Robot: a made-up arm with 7 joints.
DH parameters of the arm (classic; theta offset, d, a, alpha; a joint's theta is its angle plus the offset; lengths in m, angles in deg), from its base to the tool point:
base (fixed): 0 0.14 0 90
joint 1: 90 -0.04 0.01 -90
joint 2: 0 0.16 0.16 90
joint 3: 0 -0.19 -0.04 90
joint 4: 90 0.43 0.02 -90
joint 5: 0 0.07 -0.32 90
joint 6: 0 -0.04 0.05 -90
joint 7: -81.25 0 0.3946 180
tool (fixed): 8.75 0.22 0 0
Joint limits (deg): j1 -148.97..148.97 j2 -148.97..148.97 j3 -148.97..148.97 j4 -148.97..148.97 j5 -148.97..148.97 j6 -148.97..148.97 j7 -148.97..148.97
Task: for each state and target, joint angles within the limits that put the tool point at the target. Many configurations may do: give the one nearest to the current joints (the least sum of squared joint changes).
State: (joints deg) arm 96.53 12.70 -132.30 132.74 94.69 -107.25 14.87
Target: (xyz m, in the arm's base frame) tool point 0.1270 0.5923 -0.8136
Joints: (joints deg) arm 82.79 0.86 -116.34 139.17 121.77 -87.53 9.96
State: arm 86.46 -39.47 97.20 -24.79 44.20 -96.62 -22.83
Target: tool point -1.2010 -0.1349 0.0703
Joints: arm 99.57 -23.75 92.15 -24.71 32.81 -101.87 -30.32
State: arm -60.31 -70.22 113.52 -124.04 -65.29 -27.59 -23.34
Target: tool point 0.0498 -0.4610 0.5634
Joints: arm -21.20 -52.72 148.97 -134.21 -74.97 -15.57 -8.65
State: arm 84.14 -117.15 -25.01 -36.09 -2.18 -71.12 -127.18
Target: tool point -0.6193 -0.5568 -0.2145
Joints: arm 99.38 -148.97 -58.87 -6.08 5.74 -51.53 -120.91
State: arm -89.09 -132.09 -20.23 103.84 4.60 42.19 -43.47
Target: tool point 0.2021 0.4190 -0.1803
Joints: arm -83.97 -126.49 -51.03 117.32 11.18 49.57 -47.13
